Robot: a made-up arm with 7 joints. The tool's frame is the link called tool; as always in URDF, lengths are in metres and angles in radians. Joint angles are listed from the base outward.
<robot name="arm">
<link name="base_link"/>
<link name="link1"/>
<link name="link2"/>
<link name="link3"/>
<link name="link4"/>
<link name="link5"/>
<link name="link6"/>
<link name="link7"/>
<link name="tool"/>
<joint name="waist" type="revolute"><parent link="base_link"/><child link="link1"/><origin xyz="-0.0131 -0.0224 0.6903" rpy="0 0 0"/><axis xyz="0 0 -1"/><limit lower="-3.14" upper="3.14"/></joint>
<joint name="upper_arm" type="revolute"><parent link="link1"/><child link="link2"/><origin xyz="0.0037 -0.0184 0.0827" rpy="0 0 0"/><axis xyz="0 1 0"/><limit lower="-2.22" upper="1.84"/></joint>
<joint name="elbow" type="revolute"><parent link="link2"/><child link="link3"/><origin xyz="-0.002 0.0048 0.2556" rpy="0 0 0"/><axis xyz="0 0 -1"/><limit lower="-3.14" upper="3.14"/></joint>
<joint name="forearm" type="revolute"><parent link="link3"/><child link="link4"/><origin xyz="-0.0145 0.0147 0.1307" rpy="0 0 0"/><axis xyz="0 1 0"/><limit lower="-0.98" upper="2.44"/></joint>
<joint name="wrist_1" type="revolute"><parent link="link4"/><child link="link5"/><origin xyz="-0.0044 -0.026 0.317" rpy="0 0 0"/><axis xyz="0 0 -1"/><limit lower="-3.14" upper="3.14"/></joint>
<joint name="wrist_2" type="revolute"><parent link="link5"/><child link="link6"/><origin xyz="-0.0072 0.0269 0.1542" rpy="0 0 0"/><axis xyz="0 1 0"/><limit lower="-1.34" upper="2"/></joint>
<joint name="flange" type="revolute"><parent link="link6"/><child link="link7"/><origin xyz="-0.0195 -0.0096 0.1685" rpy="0 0 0"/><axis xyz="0 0 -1"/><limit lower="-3.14" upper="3.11"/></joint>
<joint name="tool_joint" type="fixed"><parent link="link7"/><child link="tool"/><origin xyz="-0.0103 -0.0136 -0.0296" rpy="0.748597 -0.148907 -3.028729"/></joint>
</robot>
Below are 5 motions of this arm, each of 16 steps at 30 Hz.
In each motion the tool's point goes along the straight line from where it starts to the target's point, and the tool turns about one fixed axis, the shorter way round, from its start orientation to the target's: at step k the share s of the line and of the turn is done. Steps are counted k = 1, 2, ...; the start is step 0. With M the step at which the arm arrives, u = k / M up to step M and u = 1 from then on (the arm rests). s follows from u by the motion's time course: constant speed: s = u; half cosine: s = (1 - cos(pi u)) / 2; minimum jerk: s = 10 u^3 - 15 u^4 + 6 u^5.
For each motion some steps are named. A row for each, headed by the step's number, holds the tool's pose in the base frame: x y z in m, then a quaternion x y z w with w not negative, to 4 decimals.
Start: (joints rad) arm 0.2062 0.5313 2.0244 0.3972 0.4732 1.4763 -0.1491
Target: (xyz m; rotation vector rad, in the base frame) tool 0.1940 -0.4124 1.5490 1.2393 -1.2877 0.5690
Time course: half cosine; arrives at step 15
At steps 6, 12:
6: 0.1892 -0.3456 1.5636 0.4815 -0.5840 0.2768 0.5920
12: 0.1933 -0.4026 1.5511 0.5254 -0.5581 0.2494 0.5918

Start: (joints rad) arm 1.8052 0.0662 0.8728 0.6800 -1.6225 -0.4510 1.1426
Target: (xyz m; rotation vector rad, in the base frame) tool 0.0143 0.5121 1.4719 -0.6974 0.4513 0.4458
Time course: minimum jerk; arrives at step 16
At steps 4, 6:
4: -0.3477 -0.0585 1.5985 0.0786 -0.1835 0.4973 0.8443
6: -0.2784 0.0508 1.5742 -0.0038 -0.1075 0.4565 0.8832

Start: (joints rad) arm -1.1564 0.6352 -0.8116 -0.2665 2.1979 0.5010 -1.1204
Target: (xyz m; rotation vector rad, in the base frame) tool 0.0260 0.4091 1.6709 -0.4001 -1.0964 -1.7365
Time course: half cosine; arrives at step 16
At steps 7, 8, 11, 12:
7: 0.2274 0.3705 1.6307 -0.2429 -0.3175 -0.7586 0.5145
8: 0.1946 0.3768 1.6372 -0.2306 -0.3403 -0.7534 0.5132
11: 0.1009 0.3948 1.6559 -0.1949 -0.4041 -0.7356 0.5075
12: 0.0754 0.3996 1.6610 -0.1850 -0.4212 -0.7300 0.5055

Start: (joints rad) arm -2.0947 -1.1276 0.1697 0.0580 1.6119 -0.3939 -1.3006
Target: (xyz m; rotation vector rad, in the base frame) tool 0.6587 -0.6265 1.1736 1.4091 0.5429 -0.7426
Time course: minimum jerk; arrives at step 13
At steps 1, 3, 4, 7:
1: 0.3892 -0.7946 1.2203 0.4691 0.0776 -0.7331 0.4863
3: 0.4109 -0.7811 1.2165 0.4866 0.0920 -0.7061 0.5061
4: 0.4350 -0.7660 1.2123 0.5052 0.1079 -0.6748 0.5271
7: 0.5428 -0.6988 1.1937 0.5750 0.1756 -0.5192 0.6074

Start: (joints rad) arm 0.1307 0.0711 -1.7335 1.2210 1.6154 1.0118 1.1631
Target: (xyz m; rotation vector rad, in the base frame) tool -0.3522 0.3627 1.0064 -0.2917 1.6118 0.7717
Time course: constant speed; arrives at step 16
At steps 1, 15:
1: 0.0845 0.4841 1.3210 0.3262 0.7321 0.2375 0.5489
15: -0.3231 0.3708 1.0274 -0.0963 0.7074 0.3309 0.6171

